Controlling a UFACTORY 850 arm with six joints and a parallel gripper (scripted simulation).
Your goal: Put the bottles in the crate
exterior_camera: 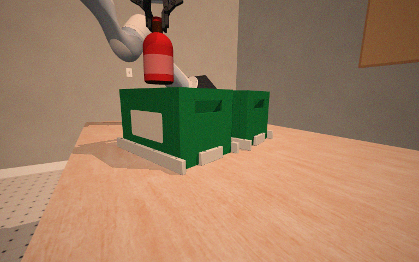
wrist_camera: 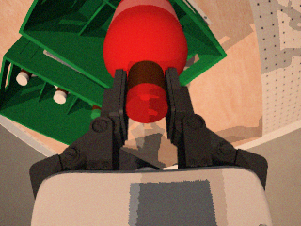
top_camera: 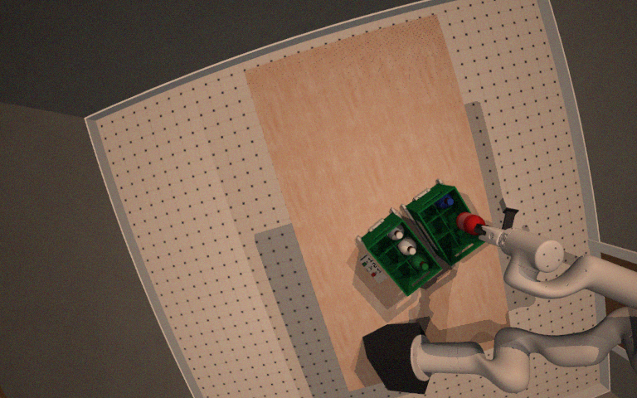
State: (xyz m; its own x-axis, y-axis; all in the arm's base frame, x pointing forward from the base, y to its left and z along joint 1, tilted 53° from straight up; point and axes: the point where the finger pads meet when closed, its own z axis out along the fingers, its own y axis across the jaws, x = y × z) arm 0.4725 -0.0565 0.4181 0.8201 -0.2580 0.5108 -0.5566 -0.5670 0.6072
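My gripper is now 70 mm above the red bottle. From my hand the other things lie so: green bottle: 120 mm behind, 210 mm to the left, 250 mm below; then pick list: 100 mm behind, 400 mm to the left, 330 mm below; then blue bottle: 90 mm ahead, 10 mm to the left, 250 mm below.
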